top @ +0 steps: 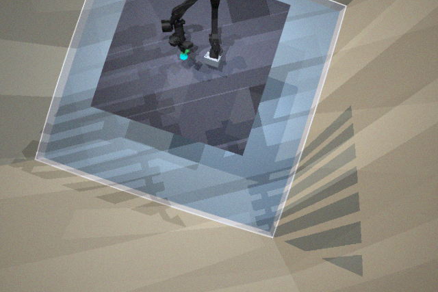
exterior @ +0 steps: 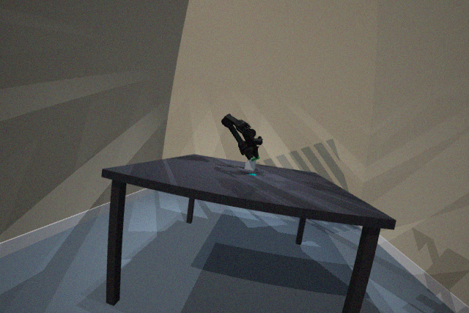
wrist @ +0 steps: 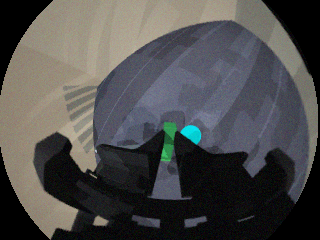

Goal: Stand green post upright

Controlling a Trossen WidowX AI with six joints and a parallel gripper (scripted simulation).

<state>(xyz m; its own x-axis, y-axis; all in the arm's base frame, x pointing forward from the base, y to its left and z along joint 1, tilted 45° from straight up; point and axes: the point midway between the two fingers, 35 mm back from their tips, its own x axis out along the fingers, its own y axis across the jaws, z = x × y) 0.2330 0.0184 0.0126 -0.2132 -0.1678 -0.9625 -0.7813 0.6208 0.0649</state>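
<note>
Now: the cyan circle 2 cm ahead of my gripper tip, 2 cm to the right of it and 12 cm below it. Round my gripper tip: green post: 1 cm behind, 1 cm to the right, 1 cm below.
</note>
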